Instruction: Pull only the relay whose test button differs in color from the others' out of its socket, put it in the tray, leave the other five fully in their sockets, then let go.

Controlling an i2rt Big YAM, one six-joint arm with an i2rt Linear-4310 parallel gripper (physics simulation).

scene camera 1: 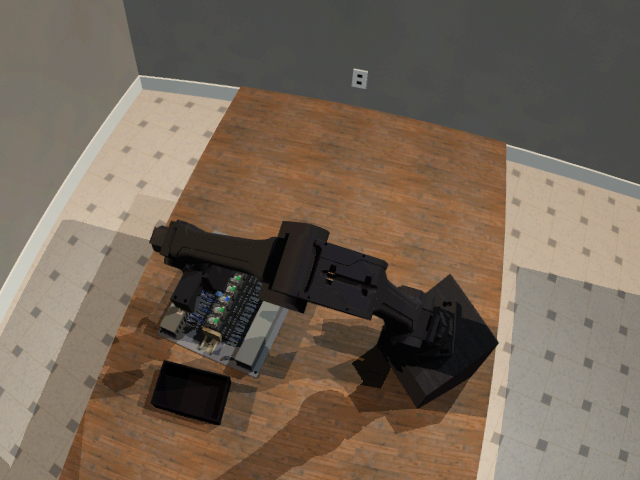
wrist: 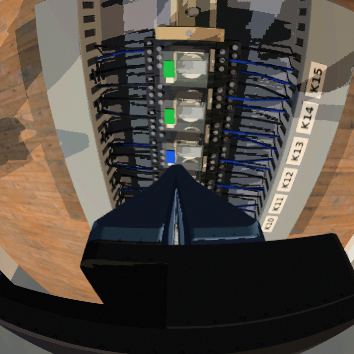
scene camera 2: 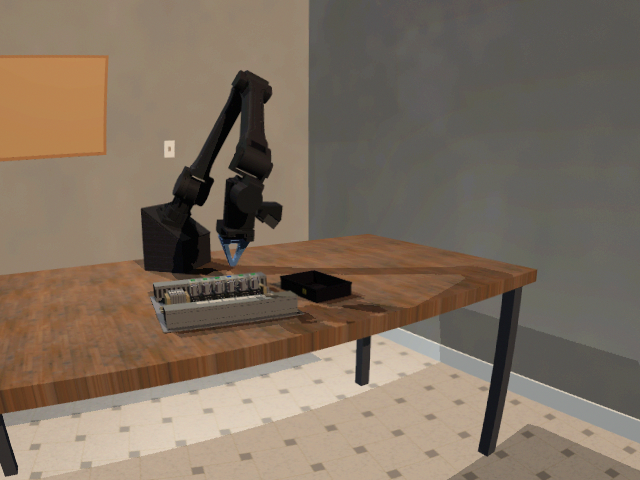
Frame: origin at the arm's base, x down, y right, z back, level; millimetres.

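Where they show: gripper, fingertip midpoint: (scene camera 1: pixel 221 294) (wrist: pixel 175 173) (scene camera 2: pixel 232 265); arm's base at its link origin: (scene camera 1: pixel 436 328) (scene camera 2: pixel 173 220).
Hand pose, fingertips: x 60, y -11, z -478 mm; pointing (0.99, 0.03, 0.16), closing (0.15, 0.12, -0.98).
Each offset is from my fingertips to the top centre of the thing.
The relay with the blue test button {dx +26, dy +7, dz +1 mm} (scene camera 1: pixel 226 299) (scene camera 2: pixel 229 284) (wrist: pixel 189 154) stands upright in the row, in line with its neighbours. Relays with green buttons stand on both sides of it; two of them, the nearer {dx +27, dy -23, dz -2 mm} (wrist: pixel 190 113) and the farther {dx +27, dy -53, dz -6 mm} (wrist: pixel 191 66), show past it in the wrist view. My gripper (scene camera 2: pixel 233 265) (wrist: pixel 175 173) is shut and empty, pointing down above the relay row. In the wrist view its tips overlap the lower edge of the blue-button relay and hide the relays beyond. The black tray {dx +61, dy -226, dz -10 mm} (scene camera 1: pixel 186 413) (scene camera 2: pixel 326 294) stands beside the panel; no relay shows in it.
Grey wiring ducts {dx +53, dy +23, dz +105 mm} (scene camera 1: pixel 251 343) (scene camera 2: pixel 227 311) (wrist: pixel 70 125) run along both sides of the relay row, with blue and black wires between. A tan end stop {dx +56, dy -72, dz -8 mm} (wrist: pixel 190 34) closes one end of the row. Labels K10 to K15 line one duct. The arm covers part of the panel in scene camera 1.
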